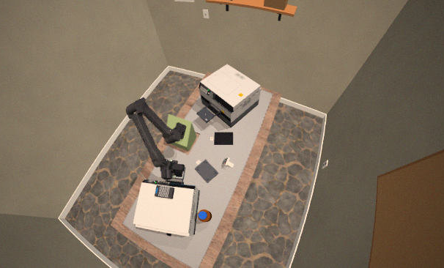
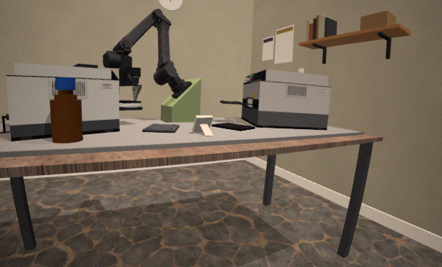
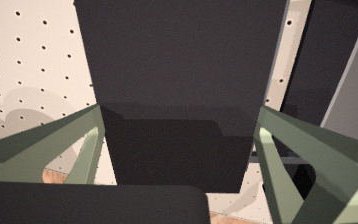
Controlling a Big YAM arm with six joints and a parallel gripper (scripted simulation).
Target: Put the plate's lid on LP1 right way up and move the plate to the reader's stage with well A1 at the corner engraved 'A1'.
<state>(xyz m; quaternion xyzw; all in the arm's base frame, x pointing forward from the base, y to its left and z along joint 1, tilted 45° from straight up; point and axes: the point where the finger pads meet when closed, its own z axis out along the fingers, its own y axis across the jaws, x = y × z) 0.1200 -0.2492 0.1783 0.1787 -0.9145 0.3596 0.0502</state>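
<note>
Now: hand 2 cm above the lidded white well plate. Round my hand: brown capped bottle 36 cm ahead, 19 cm to the right, 1 cm above; then dark lid right at my hand; then grey pad 20 cm ahead, 13 cm to the left, 10 cm below.
</note>
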